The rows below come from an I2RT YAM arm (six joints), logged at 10 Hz.
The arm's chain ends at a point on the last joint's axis. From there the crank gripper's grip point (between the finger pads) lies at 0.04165 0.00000 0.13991 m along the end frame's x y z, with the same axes.
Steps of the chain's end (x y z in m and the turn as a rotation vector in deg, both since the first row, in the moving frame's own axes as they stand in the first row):
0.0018, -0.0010, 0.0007, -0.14, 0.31, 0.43
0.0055, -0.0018, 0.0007, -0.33, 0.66, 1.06
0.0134, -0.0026, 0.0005, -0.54, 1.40, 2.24
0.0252, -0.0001, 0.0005, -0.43, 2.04, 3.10
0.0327, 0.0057, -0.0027, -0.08, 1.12, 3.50
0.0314, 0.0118, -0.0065, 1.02, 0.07, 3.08
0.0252, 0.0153, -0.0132, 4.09, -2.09, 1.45
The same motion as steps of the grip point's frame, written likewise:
0.0026, -0.0003, 0.0005, -0.14, 0.31, 0.43
0.0071, -0.0002, 0.0002, -0.33, 0.66, 1.06
0.0167, 0.0004, -0.0006, -0.54, 1.40, 2.24
0.0301, 0.0033, -0.0011, -0.43, 2.04, 3.10
0.0353, 0.0085, -0.0035, -0.08, 1.12, 3.50
0.0316, 0.0116, -0.0066, 1.02, 0.07, 3.08
0.0202, 0.0063, -0.0121, 4.09, -2.09, 1.45

